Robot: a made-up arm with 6 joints. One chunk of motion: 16 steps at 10 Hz.
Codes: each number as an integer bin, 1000 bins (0 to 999) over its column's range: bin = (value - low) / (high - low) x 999, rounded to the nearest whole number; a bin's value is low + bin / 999 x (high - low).
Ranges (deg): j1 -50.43..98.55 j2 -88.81..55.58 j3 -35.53..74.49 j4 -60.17..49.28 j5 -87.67..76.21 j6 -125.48..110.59
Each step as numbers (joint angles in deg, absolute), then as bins.
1 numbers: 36.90 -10.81 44.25 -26.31 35.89 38.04
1 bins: 586 540 724 309 753 692
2 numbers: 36.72 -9.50 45.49 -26.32 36.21 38.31
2 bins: 584 549 736 309 755 693
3 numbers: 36.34 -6.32 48.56 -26.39 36.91 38.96
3 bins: 582 571 764 308 759 696
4 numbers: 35.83 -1.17 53.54 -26.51 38.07 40.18
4 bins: 578 606 809 307 767 701
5 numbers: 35.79 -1.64 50.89 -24.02 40.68 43.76
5 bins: 578 603 785 330 782 716
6 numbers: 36.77 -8.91 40.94 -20.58 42.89 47.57
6 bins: 585 553 694 361 796 732
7 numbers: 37.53 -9.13 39.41 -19.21 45.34 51.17
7 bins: 590 551 680 374 811 748
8 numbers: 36.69 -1.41 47.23 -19.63 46.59 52.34
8 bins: 584 605 751 370 818 752
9 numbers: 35.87 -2.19 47.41 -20.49 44.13 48.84
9 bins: 579 599 753 362 803 738
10 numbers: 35.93 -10.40 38.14 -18.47 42.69 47.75
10 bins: 579 543 669 381 795 733
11 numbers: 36.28 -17.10 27.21 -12.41 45.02 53.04
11 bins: 581 496 570 436 809 755
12 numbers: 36.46 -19.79 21.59 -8.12 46.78 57.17
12 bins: 583 478 519 475 820 773
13 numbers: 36.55 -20.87 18.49 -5.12 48.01 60.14
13 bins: 583 470 491 502 827 786
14 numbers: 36.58 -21.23 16.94 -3.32 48.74 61.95
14 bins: 583 468 476 519 832 793
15 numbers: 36.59 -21.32 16.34 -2.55 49.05 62.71
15 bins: 584 467 471 526 833 796
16 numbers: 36.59 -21.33 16.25 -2.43 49.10 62.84
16 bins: 584 467 470 527 834 797
